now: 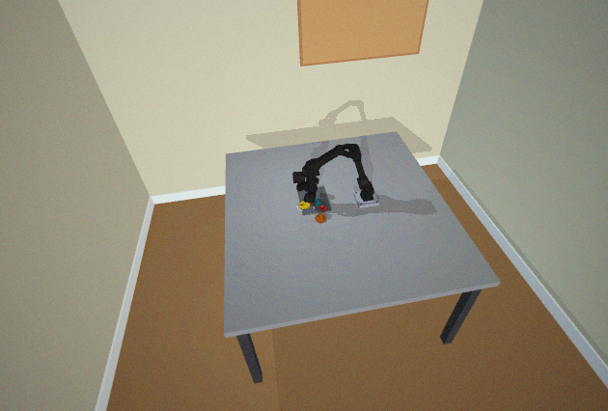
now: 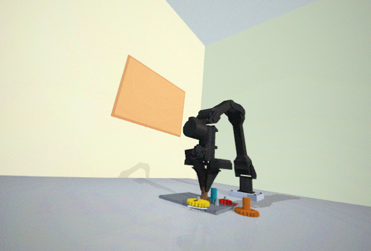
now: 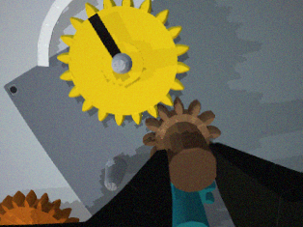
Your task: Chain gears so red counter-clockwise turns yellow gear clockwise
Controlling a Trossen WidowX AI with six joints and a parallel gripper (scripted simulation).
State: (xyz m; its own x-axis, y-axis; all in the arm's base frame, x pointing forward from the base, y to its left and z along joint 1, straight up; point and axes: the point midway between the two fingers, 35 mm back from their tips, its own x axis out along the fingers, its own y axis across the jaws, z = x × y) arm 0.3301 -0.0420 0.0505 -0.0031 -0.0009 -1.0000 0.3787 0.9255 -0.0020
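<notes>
Right now my gripper tip is 1 cm above the brown gear. From my gripper tip the other things lie so: yellow gear 5 cm ahead, 1 cm to the left, 2 cm below; then teal gear 3 cm behind, 2 cm to the left, 1 cm below; then red gear 5 cm behind, 5 cm to the left, 2 cm below.
</notes>
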